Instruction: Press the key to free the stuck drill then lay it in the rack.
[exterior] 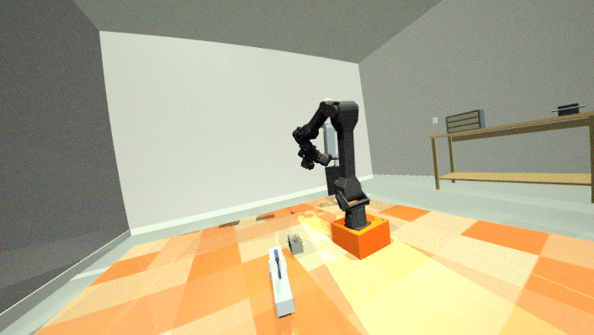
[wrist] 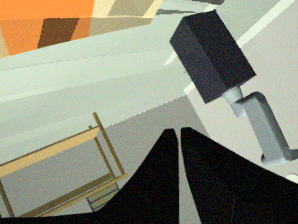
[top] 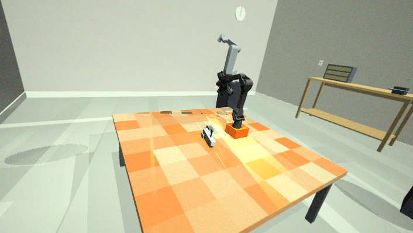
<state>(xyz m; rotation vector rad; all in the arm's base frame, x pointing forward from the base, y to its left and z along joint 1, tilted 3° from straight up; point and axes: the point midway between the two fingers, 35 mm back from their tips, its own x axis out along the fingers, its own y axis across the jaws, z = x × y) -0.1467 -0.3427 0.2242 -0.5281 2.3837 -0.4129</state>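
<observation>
The thin dark blue drill lies 46 cm ahead of my gripper tip, 39 cm to the left of it and 20 cm below it. Also, from my gripper tip: grey rack 32 cm ahead, 21 cm to the left, 26 cm below; then grey block 45 cm ahead, 35 cm to the left, 25 cm below.
</observation>
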